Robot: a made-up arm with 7 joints.
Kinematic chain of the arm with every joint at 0, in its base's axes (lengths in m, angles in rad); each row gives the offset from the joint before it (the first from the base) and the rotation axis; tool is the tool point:
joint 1: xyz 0 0 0.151 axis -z
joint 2: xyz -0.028 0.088 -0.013 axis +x
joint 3: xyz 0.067 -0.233 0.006 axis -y
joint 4: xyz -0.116 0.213 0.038 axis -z
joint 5: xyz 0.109 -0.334 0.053 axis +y
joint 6: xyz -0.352 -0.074 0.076 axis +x
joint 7: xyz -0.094 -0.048 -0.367 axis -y
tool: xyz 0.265 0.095 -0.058
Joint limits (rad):
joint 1: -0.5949..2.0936
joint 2: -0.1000..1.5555
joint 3: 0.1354..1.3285
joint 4: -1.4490..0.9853
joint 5: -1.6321..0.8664
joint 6: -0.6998..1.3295
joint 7: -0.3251..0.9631
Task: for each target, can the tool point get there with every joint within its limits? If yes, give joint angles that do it. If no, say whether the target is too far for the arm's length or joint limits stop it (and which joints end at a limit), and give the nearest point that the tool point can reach.
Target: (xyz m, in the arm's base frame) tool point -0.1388 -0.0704 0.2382
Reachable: yes | joints 1.2176 0.0258 0.7131 -1.1131 0.3133 0.6119 0.8099
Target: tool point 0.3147 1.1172 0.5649
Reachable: no: joint limits stop it (at a limit: joint 1, joint 2, joint 4, joint 5, joint 6, joint 7) | nearest point 0.2281 0.7261 0.4254 | short by 0.424 m
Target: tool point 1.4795 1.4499 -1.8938
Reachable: no: too far | nearest point 0.4701 0.4607 -0.5425 | short by 1.955 m
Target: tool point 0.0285 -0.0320 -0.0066
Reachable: yes | joints 0.0980 1.1424 0.9264 -1.2104 -0.3265 1.0637 0.7791
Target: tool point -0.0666 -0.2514 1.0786
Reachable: no: joint limits stop it (at a limit: joint 3, joint 4, joint 5, joint 6, joint 7) | nearest point -0.0759 -0.2865 0.8319 | short by 0.249 m
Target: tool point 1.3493 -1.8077 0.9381
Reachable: no: too far | nearest point 0.4595 -0.6155 0.4066 | short by 1.580 m
